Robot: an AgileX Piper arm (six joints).
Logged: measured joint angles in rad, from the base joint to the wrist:
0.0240, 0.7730, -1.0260, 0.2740, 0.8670, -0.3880
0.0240, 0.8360, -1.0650, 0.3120, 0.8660, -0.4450
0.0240, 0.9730, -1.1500, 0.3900, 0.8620, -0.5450
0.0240, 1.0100, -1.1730, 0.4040, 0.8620, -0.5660
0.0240, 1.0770, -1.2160, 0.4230, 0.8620, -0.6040
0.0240, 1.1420, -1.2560, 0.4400, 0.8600, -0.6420
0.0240, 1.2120, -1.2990, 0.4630, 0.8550, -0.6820
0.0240, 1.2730, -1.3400, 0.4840, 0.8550, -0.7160
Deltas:
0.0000, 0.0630, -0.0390, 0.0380, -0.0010, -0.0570
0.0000, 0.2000, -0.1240, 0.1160, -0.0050, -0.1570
0.0000, 0.2370, -0.1470, 0.1300, -0.0050, -0.1780
0.0000, 0.3040, -0.1900, 0.1490, -0.0050, -0.2160
0.0000, 0.3690, -0.2300, 0.1660, -0.0070, -0.2540
0.0000, 0.4390, -0.2730, 0.1890, -0.0120, -0.2940
0.0000, 0.5000, -0.3140, 0.2100, -0.0120, -0.3280

